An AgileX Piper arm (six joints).
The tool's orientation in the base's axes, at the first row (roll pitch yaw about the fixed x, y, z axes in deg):
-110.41, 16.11, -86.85
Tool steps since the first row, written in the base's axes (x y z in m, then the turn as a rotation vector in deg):
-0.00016, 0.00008, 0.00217, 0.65, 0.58, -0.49
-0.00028, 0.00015, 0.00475, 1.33, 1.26, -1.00
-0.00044, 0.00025, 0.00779, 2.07, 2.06, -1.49
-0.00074, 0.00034, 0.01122, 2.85, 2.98, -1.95
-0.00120, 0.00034, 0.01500, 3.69, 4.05, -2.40
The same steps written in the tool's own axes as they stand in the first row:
-0.00069, -0.00188, -0.00086, -0.39, 0.35, 0.85
-0.00148, -0.00414, -0.00183, -0.86, 0.72, 1.76
-0.00242, -0.00679, -0.00298, -1.45, 1.09, 2.73
-0.00348, -0.00975, -0.00440, -2.17, 1.44, 3.75
-0.00455, -0.01299, -0.00609, -3.02, 1.80, 4.84

